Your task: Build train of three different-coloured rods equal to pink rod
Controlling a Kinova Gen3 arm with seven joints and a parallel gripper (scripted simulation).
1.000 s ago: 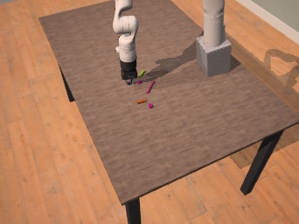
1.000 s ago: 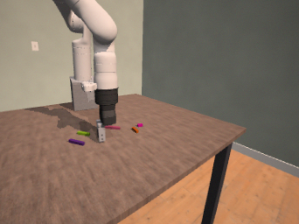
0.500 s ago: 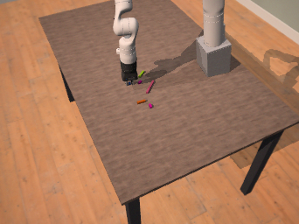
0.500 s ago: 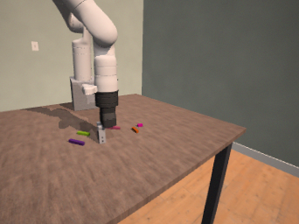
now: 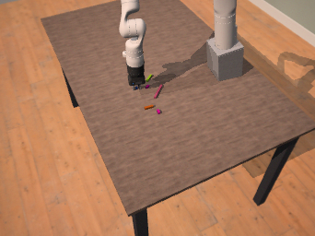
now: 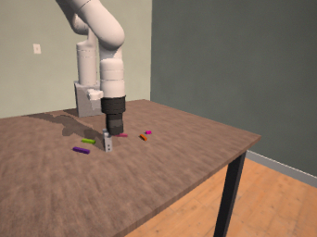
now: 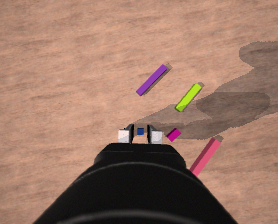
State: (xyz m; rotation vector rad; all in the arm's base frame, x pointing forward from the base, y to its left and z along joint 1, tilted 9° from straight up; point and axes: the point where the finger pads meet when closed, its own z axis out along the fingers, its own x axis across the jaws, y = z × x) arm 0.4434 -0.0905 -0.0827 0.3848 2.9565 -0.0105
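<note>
My gripper is now 10 mm above the blue rod. Round my hand: purple rod (80 mm to the right, 40 mm behind, 10 mm below); then pink rod (80 mm behind, 70 mm to the left, 10 mm below); then lime rod (90 mm behind, 30 mm to the right, 10 mm below).
</note>
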